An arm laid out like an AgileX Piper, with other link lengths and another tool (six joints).
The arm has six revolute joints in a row. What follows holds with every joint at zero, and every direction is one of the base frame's.
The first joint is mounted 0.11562 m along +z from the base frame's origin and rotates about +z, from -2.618 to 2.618 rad.
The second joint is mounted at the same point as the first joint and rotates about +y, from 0 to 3.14 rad.
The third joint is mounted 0.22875 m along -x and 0.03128 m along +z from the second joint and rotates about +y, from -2.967 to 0 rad.
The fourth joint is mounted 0.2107 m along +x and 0.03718 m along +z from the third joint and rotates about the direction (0.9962, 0, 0.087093), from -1.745 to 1.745 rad.
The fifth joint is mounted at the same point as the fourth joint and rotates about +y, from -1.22 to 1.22 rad.
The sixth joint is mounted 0.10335 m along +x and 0.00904 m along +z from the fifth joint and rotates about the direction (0.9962, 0, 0.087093), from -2.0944 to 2.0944 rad.
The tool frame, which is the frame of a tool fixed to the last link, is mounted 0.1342 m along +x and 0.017 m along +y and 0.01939 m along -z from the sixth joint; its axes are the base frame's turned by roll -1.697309, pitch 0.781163 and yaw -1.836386 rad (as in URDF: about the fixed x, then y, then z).
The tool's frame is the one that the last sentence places.
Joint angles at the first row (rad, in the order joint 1, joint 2, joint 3, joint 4, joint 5, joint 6):
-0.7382, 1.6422, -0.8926, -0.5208, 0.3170, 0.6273
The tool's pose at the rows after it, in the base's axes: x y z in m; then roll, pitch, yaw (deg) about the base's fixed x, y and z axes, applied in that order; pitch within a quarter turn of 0, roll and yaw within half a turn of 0:
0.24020, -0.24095, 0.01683, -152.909, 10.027, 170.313
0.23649, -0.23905, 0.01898, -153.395, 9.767, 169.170
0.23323, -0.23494, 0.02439, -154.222, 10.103, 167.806
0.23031, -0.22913, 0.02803, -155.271, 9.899, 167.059
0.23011, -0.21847, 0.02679, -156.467, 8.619, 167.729
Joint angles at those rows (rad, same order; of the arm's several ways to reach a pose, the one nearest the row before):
-0.7383, 1.6387, -0.8925, -0.5046, 0.3366, 0.6274
-0.7383, 1.6231, -0.8906, -0.4896, 0.3615, 0.6273
-0.7382, 1.5916, -0.8846, -0.4514, 0.3900, 0.6130
-0.7361, 1.5660, -0.8823, -0.4031, 0.4229, 0.5804
-0.7142, 1.5570, -0.8823, -0.3659, 0.4592, 0.5501

